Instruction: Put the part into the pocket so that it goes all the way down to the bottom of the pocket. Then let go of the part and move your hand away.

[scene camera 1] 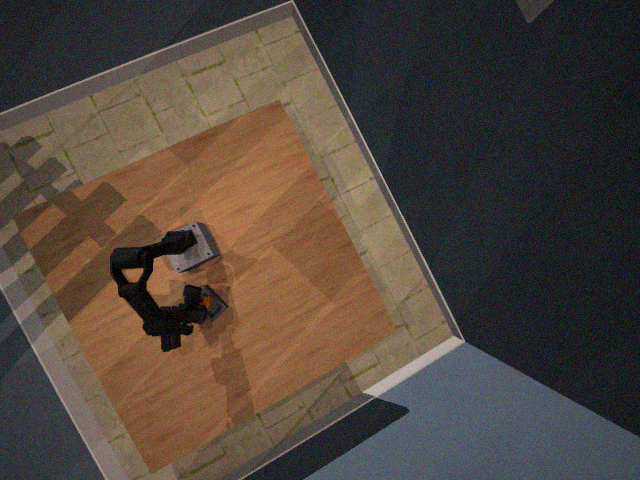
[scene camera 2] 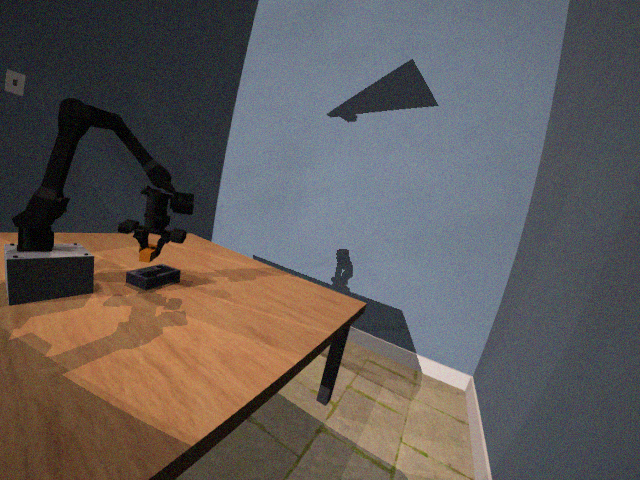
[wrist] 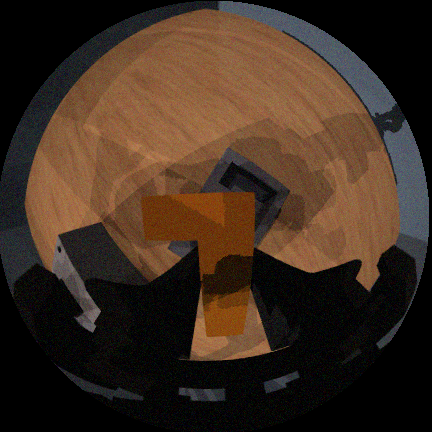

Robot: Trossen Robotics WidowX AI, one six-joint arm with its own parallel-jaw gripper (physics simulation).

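Where they show: gripper, between the fingertips: point(wrist: 221, 249); arm's base, origin of its link: point(scene camera 1: 187, 239) point(scene camera 2: 34, 248) point(wrist: 68, 298).
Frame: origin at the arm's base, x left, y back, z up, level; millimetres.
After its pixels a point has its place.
Observation:
The orange L-shaped part point(scene camera 1: 207, 301) @[y -273, x -26, z 16 mm] point(scene camera 2: 147, 253) @[y -238, x -127, z 12 mm] point(wrist: 225, 220) @[y -290, x -47, z 14 mm] is held between the fingers of my gripper point(scene camera 2: 148, 253) @[y -273, x -69, z -14 mm] point(wrist: 221, 249) @[y -273, x -69, z -14 mm], which is shut on its long leg. In the wrist view the short leg points left at the far end. The dark grey block with the pocket point(scene camera 1: 217, 306) @[y -319, x -44, z -99 mm] point(scene camera 2: 153, 277) @[y -264, x -119, z -70 mm] point(wrist: 281, 195) @[y -356, x -81, z -69 mm] lies on the table. The part hangs above the block, with a gap between them in scene camera 2. In the wrist view the pocket is turned relative to the part, and the part hides much of the block. My gripper's fingertips are hidden in scene camera 1.
The arm's grey base box point(scene camera 1: 202, 253) @[y -80, x 30, z -3 mm] point(scene camera 2: 50, 276) @[y -24, x -99, z -44 mm] point(wrist: 105, 250) @[y -109, x 13, z -73 mm] stands on the wooden table point(scene camera 1: 289, 258) @[y -258, x 349, z -104 mm] point(scene camera 2: 206, 330) @[y -275, x -413, z -105 mm] point(wrist: 165, 90) @[y -347, x 169, z -105 mm], close to the block. Shadows of the arm fall on the table. The table's edge drops to a tiled floor in scene camera 2.

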